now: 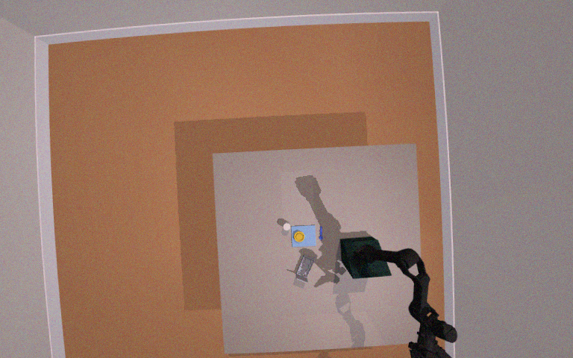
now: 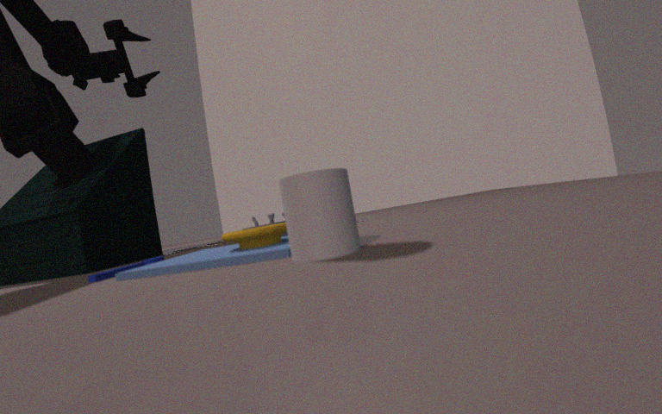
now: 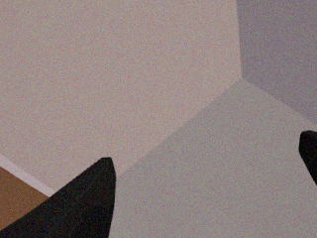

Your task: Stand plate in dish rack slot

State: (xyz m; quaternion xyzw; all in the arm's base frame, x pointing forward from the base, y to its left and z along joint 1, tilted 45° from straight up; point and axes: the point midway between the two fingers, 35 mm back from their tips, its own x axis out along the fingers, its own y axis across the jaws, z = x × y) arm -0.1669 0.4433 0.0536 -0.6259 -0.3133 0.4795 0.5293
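Now: the yellow plate 520 mm below my gripper tip, 450 mm ahead of it and 370 mm to the right of it. From my gripper tip the other things lie so: grey dish rack 510 mm below, 400 mm ahead, 190 mm to the right; white cylinder 530 mm ahead, 510 mm below, 440 mm to the right; light blue mat 530 mm below, 420 mm ahead, 380 mm to the right.
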